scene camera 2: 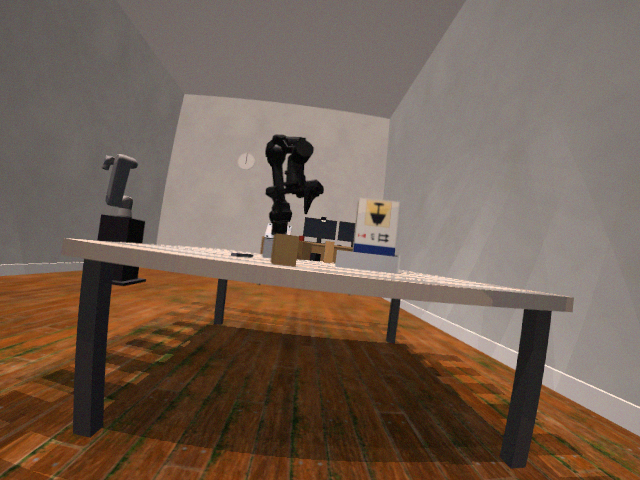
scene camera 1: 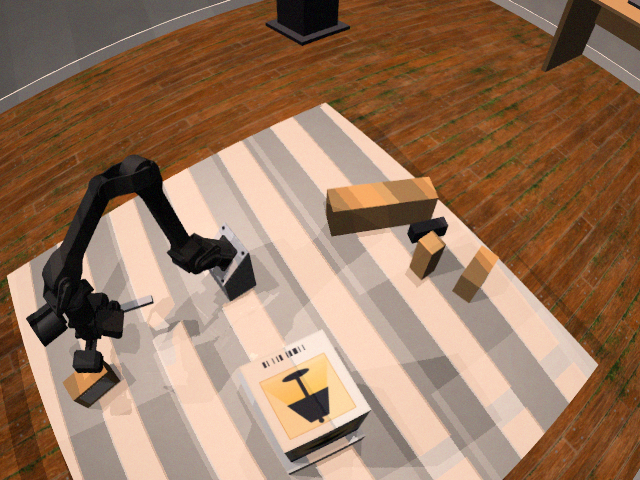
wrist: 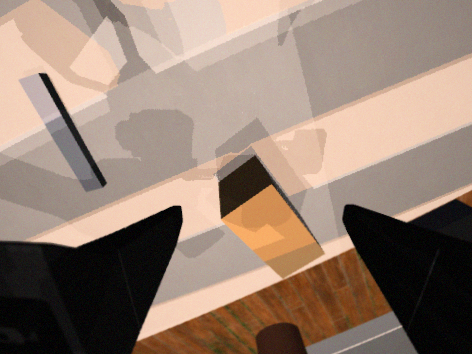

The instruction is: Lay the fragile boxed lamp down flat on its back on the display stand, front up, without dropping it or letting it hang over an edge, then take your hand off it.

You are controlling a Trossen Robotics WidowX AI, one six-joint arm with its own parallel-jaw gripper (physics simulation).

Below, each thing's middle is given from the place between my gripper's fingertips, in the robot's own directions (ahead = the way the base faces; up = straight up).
Labels:
Right now the grey flat bar (wrist: 38, 87) is 15 cm behind my hand, 10 cm to the left of it and 15 cm below it. From my hand the other things lie so: boxed lamp (scene camera 1: 307, 396) 37 cm ahead, 30 cm to the left, 3 cm above; then display stand (scene camera 1: 356, 436) 34 cm ahead, 30 cm to the left, 12 cm below.

